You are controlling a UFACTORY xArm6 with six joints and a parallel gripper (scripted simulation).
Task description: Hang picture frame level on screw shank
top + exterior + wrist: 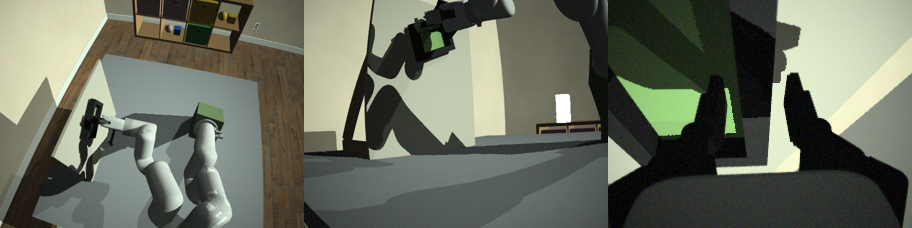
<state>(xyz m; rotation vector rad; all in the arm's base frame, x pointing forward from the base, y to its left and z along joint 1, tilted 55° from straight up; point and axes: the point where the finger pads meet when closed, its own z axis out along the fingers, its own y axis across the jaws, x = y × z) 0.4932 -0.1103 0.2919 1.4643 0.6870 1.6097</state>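
Now: the picture frame 2 cm ahead of my hand, 2 cm to the right of it and 5 cm below it. Also, from my hand: pale wall panel (4 cm ahead, 2 cm to the right, 16 cm below).
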